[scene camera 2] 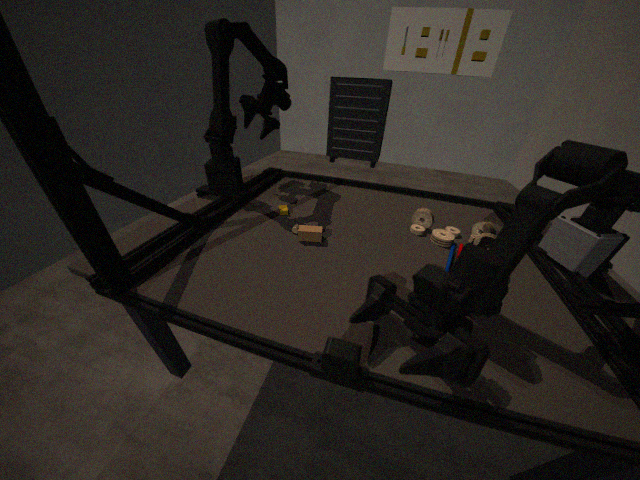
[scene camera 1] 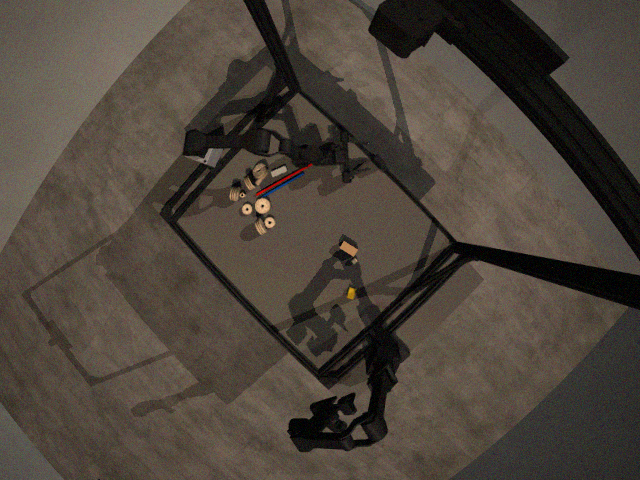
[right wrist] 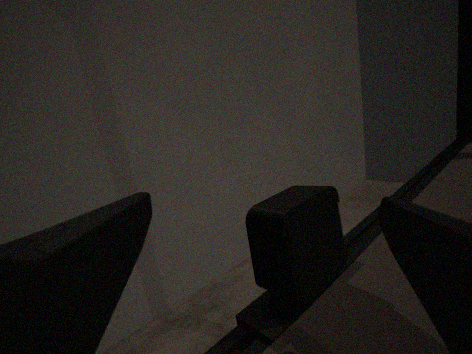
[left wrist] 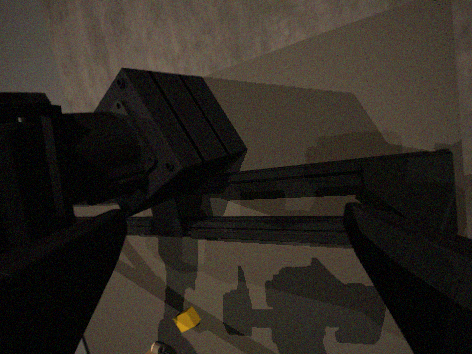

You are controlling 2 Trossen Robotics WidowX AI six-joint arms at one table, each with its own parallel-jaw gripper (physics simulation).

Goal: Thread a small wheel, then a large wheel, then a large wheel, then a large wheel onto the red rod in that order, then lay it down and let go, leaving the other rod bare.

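Places are measured from the left arm's base along level axes (x ahead, y left, z up), in metres.
Pixels of known places: left gripper, fingertip midpoint: (scene camera 2: 253, 134) (scene camera 1: 345, 395) (left wrist: 236, 216); right gripper, fingertip midpoint: (scene camera 2: 372, 342) (scene camera 1: 369, 155) (right wrist: 265, 205); left arm's base, link origin: (scene camera 2: 222, 160) (scene camera 1: 384, 367) (left wrist: 123, 149); right arm's base, link origin: (scene camera 2: 592, 226) (scene camera 1: 200, 147).
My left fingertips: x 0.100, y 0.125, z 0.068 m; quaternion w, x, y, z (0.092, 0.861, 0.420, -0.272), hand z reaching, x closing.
Observation:
For each thing: its middle in the pictures, then the offset to it from my left fingertips. "*": a spot on its surface instead.
- red rod, body centre: (scene camera 2: 455, 273) (scene camera 1: 287, 177) 0.172 m down, 0.485 m ahead, 0.643 m right
- blue rod, body centre: (scene camera 2: 449, 262) (scene camera 1: 282, 185) 0.172 m down, 0.493 m ahead, 0.608 m right
- large wheel, body centre: (scene camera 2: 441, 237) (scene camera 1: 263, 206) 0.166 m down, 0.533 m ahead, 0.511 m right
- wooden block, body centre: (scene camera 2: 310, 233) (scene camera 1: 348, 248) 0.161 m down, 0.178 m ahead, 0.476 m right
- yellow block, body centre: (left wrist: 186, 319) (scene camera 2: 283, 210) (scene camera 1: 351, 293) 0.169 m down, 0.109 m ahead, 0.323 m right
- pale block, body centre: (scene camera 1: 279, 171) 0.170 m down, 0.522 m ahead, 0.654 m right
- black box, surface spot: (right wrist: 315, 240) * 0.141 m down, 0.194 m ahead, 0.801 m right
The red rod (scene camera 1: 284, 179) (scene camera 2: 459, 250) lies beside the blue rod (scene camera 1: 284, 183) (scene camera 2: 450, 259); no wheel shows on either in scene camera 1. In scene camera 2 my right arm hides much of them. A large wheel (scene camera 1: 257, 203) and a small wheel (scene camera 1: 244, 211) lie flat near the rods' lower-left end. Another small wheel (scene camera 1: 272, 225) lies by a stack of wheels (scene camera 1: 260, 226). More wheels (scene camera 1: 260, 171) (scene camera 1: 234, 193) stand on edge at the left. My left gripper (scene camera 1: 341, 405) (scene camera 2: 254, 131) (left wrist: 236, 216) is open, high, away from them. My right gripper (scene camera 1: 355, 158) (scene camera 2: 377, 345) (right wrist: 265, 205) is open and empty beyond the rods' upper-right end.
A wooden block (scene camera 1: 348, 249) (scene camera 2: 310, 235) and a yellow block (scene camera 1: 351, 293) (scene camera 2: 283, 210) (left wrist: 188, 319) lie away from the rods. A pale block (scene camera 1: 278, 171) lies beside the red rod. A black box (scene camera 2: 342, 359) (right wrist: 315, 240) stands on the table frame near my right gripper.

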